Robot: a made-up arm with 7 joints. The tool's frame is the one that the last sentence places. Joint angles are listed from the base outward.
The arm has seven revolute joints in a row. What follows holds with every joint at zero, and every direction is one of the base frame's. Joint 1 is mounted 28.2 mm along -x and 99.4 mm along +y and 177.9 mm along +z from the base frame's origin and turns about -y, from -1.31 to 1.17 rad. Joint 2 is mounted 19.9 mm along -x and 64.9 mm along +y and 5.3 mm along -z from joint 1 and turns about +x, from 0.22 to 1.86 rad. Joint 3 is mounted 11.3 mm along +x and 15.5 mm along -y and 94 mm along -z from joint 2 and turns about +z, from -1.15 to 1.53 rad. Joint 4 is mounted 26 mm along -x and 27.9 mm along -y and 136.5 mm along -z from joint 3 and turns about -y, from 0.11 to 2.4 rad. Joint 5 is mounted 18.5 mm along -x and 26.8 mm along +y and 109.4 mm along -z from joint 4 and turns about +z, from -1.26 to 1.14 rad. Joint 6 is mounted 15.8 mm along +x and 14.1 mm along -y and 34.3 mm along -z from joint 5 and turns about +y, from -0.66 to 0.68 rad. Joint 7 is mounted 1.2 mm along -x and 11.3 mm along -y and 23.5 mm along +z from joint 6 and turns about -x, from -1.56 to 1.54 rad. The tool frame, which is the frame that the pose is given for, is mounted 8.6 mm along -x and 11 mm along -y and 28.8 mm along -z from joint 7; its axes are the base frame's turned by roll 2.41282, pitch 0.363 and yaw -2.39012 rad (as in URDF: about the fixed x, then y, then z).
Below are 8 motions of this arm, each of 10 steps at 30 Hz.
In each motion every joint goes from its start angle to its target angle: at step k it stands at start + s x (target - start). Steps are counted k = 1, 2, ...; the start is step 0. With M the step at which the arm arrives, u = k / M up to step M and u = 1 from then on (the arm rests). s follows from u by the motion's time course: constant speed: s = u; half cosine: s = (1 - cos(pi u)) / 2; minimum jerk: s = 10 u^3 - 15 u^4 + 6 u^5.
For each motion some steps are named. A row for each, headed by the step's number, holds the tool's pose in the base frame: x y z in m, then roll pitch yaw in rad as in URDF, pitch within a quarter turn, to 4 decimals.
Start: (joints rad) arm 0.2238 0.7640 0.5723 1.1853 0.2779 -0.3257 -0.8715
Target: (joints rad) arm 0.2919 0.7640 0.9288 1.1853 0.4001 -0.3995 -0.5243
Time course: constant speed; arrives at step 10
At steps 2, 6, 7, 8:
2: 0.1003 0.3987 0.0157 -1.6637 0.1575 0.6231
6: 0.0968 0.4066 0.0275 -1.7113 0.0546 0.5930
7: 0.0956 0.4085 0.0303 -1.7205 0.0271 0.5879
8: 0.0941 0.4103 0.0331 -1.7285 -0.0009 0.5837

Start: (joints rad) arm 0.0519 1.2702 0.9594 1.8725 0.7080 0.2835 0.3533
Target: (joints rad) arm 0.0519 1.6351 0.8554 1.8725 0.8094 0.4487 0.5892
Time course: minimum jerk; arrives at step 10
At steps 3, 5, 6, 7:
3: 0.0486 0.3433 0.1827 -0.6349 0.6842 -0.1302
5: 0.0476 0.3385 0.1999 -0.4975 0.8302 -0.0846
6: 0.0469 0.3353 0.2090 -0.4101 0.9088 -0.0390
7: 0.0461 0.3323 0.2165 -0.3247 0.9738 0.0149

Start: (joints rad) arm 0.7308 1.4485 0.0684 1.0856 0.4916 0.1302 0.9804
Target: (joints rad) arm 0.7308 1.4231 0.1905 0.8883 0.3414 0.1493 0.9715
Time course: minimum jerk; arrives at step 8
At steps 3, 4, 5, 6, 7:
3: 0.0982 0.4390 0.1636 -0.9771 1.2595 -0.2915
4: 0.0975 0.4449 0.1612 -1.0439 1.2507 -0.3041
5: 0.0966 0.4506 0.1585 -1.1156 1.2423 -0.3224
6: 0.0959 0.4548 0.1561 -1.1734 1.2362 -0.3399
7: 0.0955 0.4569 0.1548 -1.2038 1.2331 -0.3501

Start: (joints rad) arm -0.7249 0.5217 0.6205 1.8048 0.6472 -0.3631 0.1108
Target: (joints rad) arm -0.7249 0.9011 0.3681 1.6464 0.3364 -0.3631 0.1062
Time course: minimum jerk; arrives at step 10
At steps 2, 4, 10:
2: -0.0488 0.2851 -0.0036 -1.6044 0.7956 -0.6081
4: -0.0439 0.2969 -0.0067 -1.5536 0.9333 -0.6609
10: -0.0331 0.3319 -0.0090 -1.3212 1.3182 -0.6908

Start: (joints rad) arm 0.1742 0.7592 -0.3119 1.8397 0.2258 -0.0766 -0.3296
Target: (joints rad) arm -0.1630 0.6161 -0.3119 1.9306 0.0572 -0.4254 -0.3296
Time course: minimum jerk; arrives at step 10
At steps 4, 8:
4: 0.0846 0.2313 -0.0161 -1.1140 0.7422 -0.6123
8: 0.0406 0.2081 -0.0341 -1.1616 0.6445 -0.7720

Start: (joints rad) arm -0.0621 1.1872 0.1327 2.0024 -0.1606 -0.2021 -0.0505
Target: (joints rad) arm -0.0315 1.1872 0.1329 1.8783 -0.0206 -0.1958 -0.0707
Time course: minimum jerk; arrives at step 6
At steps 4, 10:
4: 0.0840 0.3302 0.0636 -0.0039 0.6876 0.2681
10: 0.0853 0.3331 0.0635 -0.0424 0.7032 0.2638

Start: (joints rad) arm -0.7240 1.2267 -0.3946 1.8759 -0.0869 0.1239 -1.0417
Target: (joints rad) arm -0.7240 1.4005 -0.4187 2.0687 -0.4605 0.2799 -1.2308
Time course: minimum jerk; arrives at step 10
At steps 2, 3, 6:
2: -0.0464 0.3302 0.0163 0.2333 1.0066 0.9096
3: -0.0444 0.3302 0.0202 0.2170 0.9612 0.8596
6: -0.0356 0.3289 0.0398 0.1582 0.7336 0.6340

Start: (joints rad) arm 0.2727 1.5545 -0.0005 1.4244 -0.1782 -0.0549 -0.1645
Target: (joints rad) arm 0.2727 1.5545 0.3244 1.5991 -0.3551 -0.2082 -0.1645
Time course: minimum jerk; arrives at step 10
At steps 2, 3, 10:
2: 0.0959 0.4324 0.1542 0.1867 0.3268 1.0094
3: 0.0965 0.4303 0.1588 0.1767 0.2879 0.9797
10: 0.0939 0.4127 0.1954 0.1542 -0.0519 0.8025

